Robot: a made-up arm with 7 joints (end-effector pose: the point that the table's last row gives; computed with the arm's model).
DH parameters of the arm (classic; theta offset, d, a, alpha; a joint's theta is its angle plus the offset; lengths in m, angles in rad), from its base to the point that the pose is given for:
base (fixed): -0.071 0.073 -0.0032 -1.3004
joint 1: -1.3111 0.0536 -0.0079 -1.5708
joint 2: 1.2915 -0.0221 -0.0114 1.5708
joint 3: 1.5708 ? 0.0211 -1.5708
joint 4: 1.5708 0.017 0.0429 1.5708
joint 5: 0 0.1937 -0.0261 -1.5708
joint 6: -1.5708 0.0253 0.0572 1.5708
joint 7: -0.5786 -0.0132 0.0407 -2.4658
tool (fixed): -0.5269 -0.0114 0 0
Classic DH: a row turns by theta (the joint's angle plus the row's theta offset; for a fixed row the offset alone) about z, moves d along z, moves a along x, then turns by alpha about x.
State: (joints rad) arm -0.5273 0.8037 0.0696 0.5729 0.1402 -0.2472 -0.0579
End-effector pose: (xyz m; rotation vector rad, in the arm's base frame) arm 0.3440 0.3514 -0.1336 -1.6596 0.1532 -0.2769
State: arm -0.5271 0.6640 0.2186 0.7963 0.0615 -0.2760 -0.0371
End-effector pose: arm 0.3195 0.3666 -0.2034 -1.9447 -0.0449 -0.1091
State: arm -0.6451 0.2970 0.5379 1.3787 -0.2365 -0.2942 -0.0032
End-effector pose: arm 0.2595 0.2518 -0.3885 -2.6993 -0.5183 0.4939
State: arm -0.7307 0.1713 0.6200 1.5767 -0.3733 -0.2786 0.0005
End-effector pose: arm 0.2513 0.1625 -0.4247 -2.9341 -0.6104 0.7845
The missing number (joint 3, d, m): -0.2915
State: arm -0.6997 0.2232 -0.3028 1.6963 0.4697 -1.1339 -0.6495
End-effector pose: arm 0.2131 0.1122 -0.3902 -1.6789 1.8798 -0.3810
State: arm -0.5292 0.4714 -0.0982 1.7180 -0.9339 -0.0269 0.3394
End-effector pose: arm 0.0995 0.3551 -0.4057 -2.0724 -0.9076 1.4382
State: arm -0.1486 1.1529 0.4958 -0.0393 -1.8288 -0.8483 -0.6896
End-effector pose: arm 0.1861 0.4333 0.1212 -1.8573 -0.1340 -2.2169
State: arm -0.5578 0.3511 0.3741 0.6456 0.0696 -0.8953 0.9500
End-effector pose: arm 0.3315 0.2835 -0.1720 -1.7943 -1.4499 -0.8160
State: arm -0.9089 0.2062 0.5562 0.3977 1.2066 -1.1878 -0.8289
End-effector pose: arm 0.4089 0.1210 -0.1109 -0.6491 0.9281 -0.8515
